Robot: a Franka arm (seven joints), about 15 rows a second.
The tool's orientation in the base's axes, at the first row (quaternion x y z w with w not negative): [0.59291, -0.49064, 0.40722, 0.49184]
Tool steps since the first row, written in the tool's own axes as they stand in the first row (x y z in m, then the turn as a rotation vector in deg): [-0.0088, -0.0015, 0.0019, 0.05, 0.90, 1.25]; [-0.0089, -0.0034, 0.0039, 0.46, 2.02, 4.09]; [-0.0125, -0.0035, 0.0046, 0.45, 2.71, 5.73]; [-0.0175, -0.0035, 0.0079, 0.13, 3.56, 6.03]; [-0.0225, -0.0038, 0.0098, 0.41, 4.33, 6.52]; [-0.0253, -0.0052, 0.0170, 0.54, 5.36, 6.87]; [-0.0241, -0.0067, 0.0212, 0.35, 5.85, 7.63]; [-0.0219, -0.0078, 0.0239, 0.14, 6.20, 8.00]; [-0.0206, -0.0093, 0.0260, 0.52, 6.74, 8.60]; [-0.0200, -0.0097, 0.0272, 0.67, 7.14, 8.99]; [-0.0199, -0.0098, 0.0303, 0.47, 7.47, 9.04]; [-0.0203, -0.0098, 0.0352, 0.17, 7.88, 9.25]
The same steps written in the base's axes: [-0.0002, -0.0002, -0.0091, -0.87, -1.27, -0.02]; [0.0017, -0.0021, -0.0099, -1.90, -4.17, 0.06]; [0.0011, -0.0021, -0.0136, -2.58, -5.81, -0.13]; [0.0002, -0.0045, -0.0190, -3.47, -6.07, -0.33]; [-0.0005, -0.0054, -0.0242, -4.18, -6.63, -0.01]; [0.0004, -0.0119, -0.0285, -5.16, -7.04, 0.24]; [0.0021, -0.0162, -0.0284, -5.68, -7.77, 0.00]; [0.0036, -0.0192, -0.0270, -6.06, -8.10, -0.20]; [0.0053, -0.0215, -0.0264, -6.52, -8.78, 0.15]; [0.0058, -0.0228, -0.0261, -6.89, -9.21, 0.30]; [0.0059, -0.0258, -0.0266, -7.25, -9.23, 0.16]; [0.0058, -0.0306, -0.0279, -7.71, -9.40, -0.10]
